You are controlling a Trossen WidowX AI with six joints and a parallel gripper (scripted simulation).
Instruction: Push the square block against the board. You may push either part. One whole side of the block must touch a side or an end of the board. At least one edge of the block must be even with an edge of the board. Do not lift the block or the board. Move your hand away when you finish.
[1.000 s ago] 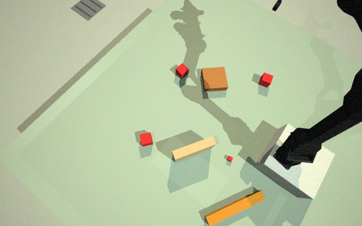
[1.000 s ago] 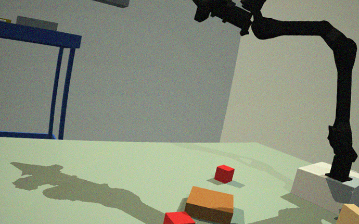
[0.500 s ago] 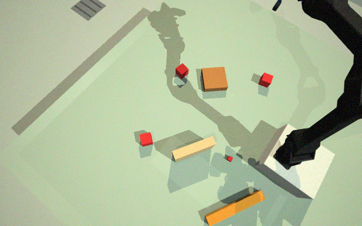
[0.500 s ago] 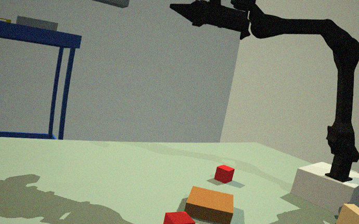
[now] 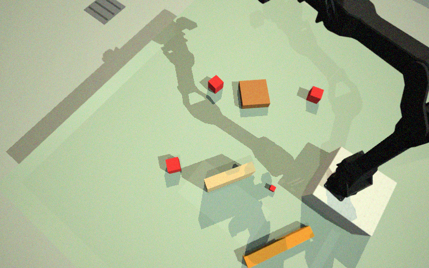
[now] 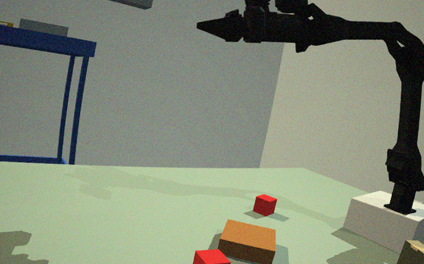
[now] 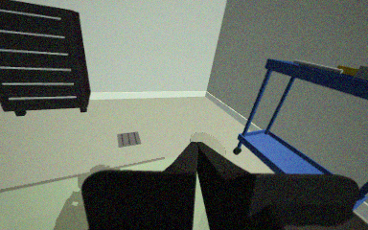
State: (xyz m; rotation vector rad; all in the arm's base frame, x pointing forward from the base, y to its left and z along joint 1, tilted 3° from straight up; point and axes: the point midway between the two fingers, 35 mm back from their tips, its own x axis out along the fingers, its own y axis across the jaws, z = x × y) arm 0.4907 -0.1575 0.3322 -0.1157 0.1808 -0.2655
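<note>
My gripper tip is now 40 cm to the right of the tan board, 34 cm above it and 30 cm past it. The rest, counted from my gripper tip: small red cube (41 cm behind, 38 cm below, 31 cm to the left); then square block (37 cm below, 13 cm behind, 11 cm to the left); then orange board (54 cm behind, 42 cm to the left, 37 cm below).
</note>
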